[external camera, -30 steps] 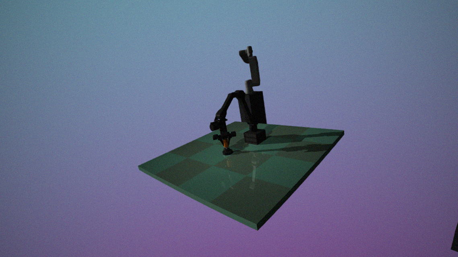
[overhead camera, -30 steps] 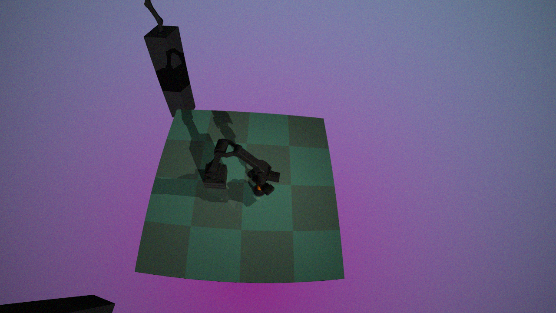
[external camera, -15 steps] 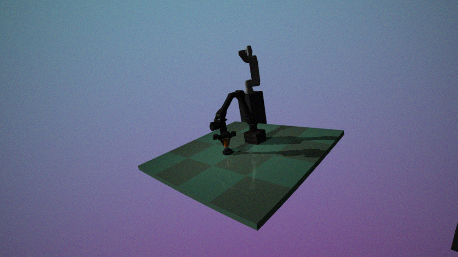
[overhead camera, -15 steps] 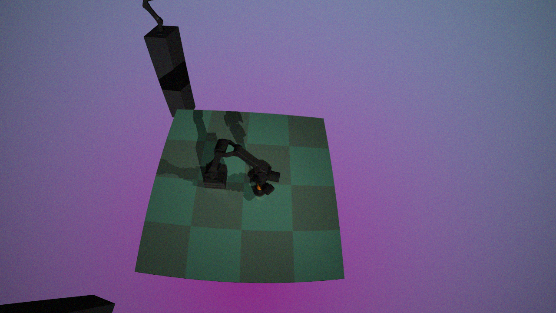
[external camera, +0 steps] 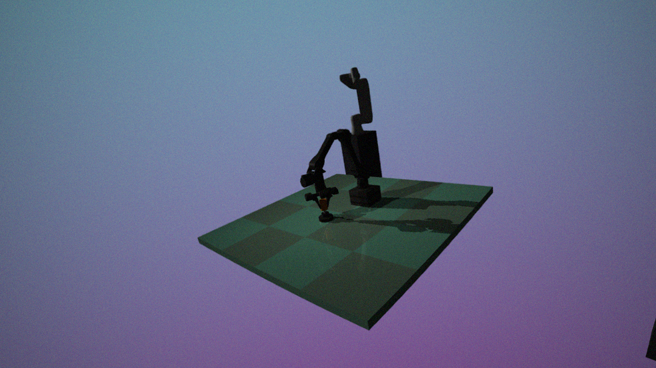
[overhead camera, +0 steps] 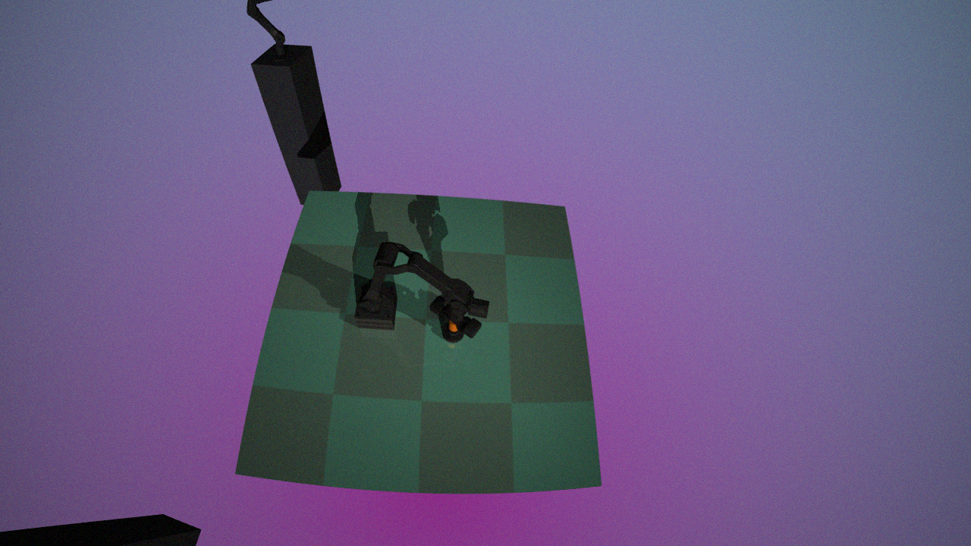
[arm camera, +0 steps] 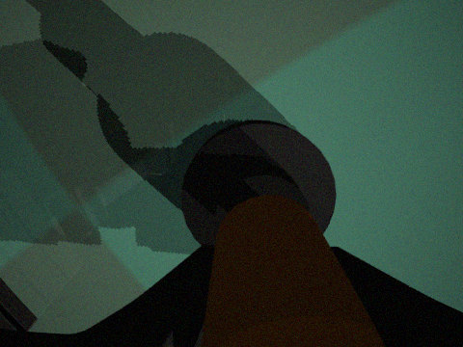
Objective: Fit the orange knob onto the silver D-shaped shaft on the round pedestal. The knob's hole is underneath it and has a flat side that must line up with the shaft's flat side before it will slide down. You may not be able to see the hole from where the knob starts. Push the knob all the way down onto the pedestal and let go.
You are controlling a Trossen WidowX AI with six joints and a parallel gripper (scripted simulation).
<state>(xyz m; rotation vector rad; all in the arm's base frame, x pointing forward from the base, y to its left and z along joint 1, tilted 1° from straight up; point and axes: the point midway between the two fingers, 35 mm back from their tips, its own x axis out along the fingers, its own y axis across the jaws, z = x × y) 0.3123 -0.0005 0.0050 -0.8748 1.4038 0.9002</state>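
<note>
Now: gripper tip 30 mm below the orange knob. Round my gripper tip: round pedestal (40 mm below).
</note>
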